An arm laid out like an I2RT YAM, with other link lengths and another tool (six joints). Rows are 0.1 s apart.
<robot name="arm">
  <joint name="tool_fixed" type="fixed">
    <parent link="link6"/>
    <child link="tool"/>
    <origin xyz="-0.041 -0.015 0.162" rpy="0 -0.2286 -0.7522"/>
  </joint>
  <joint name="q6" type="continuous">
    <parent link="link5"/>
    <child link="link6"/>
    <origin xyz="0.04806 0 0.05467" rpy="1.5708 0 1.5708"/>
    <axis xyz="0 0 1"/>
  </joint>
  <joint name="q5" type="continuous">
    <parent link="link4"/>
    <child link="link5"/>
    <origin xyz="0.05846 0.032 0.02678" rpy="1.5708 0 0"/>
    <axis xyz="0 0 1"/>
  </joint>
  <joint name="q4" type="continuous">
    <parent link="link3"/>
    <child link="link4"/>
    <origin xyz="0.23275 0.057 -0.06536"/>
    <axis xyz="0 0 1"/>
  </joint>
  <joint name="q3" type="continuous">
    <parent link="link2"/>
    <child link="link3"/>
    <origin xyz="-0.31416 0 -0.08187" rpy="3.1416 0 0"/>
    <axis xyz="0 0 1"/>
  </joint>
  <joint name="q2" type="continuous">
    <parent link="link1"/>
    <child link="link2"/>
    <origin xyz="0.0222 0.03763 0.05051" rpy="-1.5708 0 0"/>
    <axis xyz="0 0 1"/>
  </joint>
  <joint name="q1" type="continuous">
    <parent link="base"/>
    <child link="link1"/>
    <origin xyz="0 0 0.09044"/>
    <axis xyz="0 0 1"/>
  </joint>
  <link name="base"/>
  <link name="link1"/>
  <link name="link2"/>
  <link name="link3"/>
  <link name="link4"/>
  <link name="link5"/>
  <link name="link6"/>
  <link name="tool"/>
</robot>
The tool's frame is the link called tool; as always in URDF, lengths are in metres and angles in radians. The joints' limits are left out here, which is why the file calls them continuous.
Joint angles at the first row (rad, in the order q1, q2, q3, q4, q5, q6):
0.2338 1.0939 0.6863 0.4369 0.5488 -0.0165
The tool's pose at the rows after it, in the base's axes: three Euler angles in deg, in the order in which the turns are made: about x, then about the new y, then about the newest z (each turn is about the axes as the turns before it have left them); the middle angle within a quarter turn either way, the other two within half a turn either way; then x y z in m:
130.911 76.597 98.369 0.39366 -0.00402 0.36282
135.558 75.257 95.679 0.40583 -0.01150 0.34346
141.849 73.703 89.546 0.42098 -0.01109 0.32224
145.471 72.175 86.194 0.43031 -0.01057 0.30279
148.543 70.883 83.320 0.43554 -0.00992 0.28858
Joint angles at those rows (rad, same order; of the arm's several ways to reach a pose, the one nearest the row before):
0.1907 1.1490 0.6650 0.4847 0.5394 0.0145
0.1534 1.2093 0.6476 0.5221 0.5106 0.0592
0.1411 1.2849 0.6441 0.5571 0.4939 0.0721
0.1392 1.3428 0.6326 0.5900 0.4928 0.0852
0.1375 1.3790 0.6271 0.6003 0.4887 0.0958

